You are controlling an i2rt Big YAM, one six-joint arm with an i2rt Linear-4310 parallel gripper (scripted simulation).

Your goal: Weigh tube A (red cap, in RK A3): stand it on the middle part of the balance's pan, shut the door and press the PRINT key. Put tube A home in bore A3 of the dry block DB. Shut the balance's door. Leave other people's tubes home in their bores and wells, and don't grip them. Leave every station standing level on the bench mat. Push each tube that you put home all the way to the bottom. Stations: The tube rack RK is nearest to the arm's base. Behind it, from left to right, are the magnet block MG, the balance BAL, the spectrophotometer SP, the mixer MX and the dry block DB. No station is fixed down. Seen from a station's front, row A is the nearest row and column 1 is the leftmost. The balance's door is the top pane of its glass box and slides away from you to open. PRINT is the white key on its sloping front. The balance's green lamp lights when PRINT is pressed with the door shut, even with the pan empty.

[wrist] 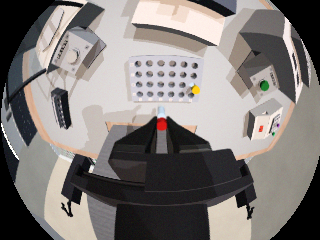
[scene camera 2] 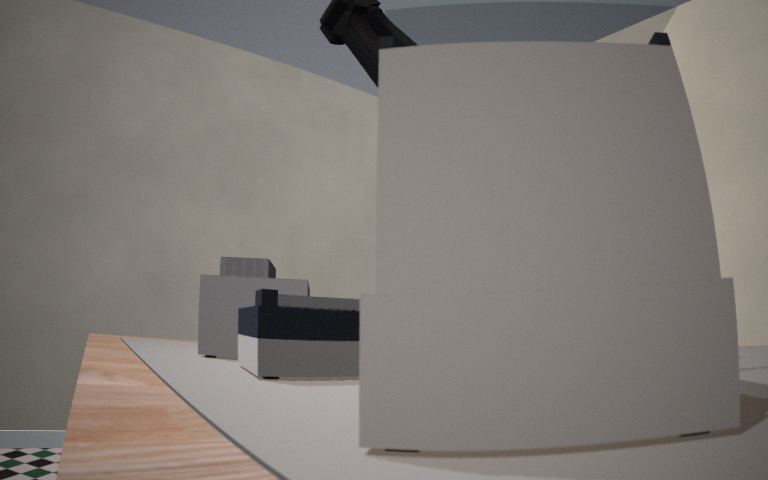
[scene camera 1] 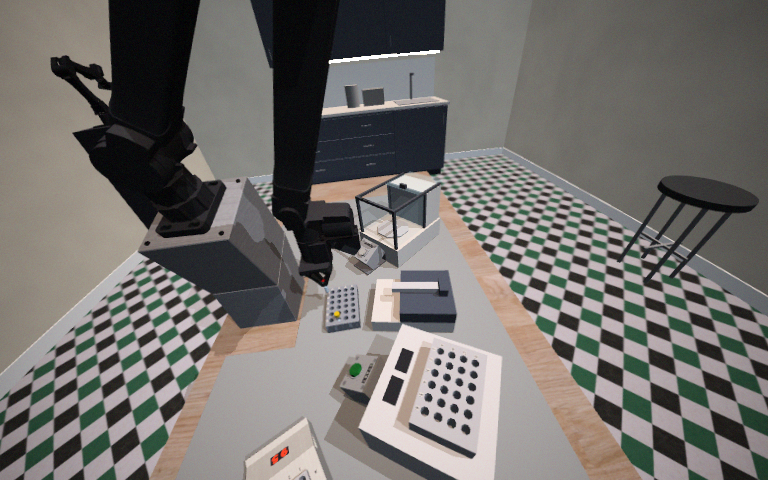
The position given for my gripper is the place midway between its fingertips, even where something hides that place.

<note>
I see my gripper (scene camera 1: pixel 324 284), a tube rack (scene camera 1: pixel 345 299) and a balance (scene camera 2: pixel 547 272).
The tube rack is seen too in the wrist view (wrist: pixel 142 79). The balance shows as well in scene camera 1 (scene camera 1: pixel 395 229). My gripper also shows in the wrist view (wrist: pixel 161 120). Scene camera 2 does not show the tube rack, which is hidden by the balance.
</note>
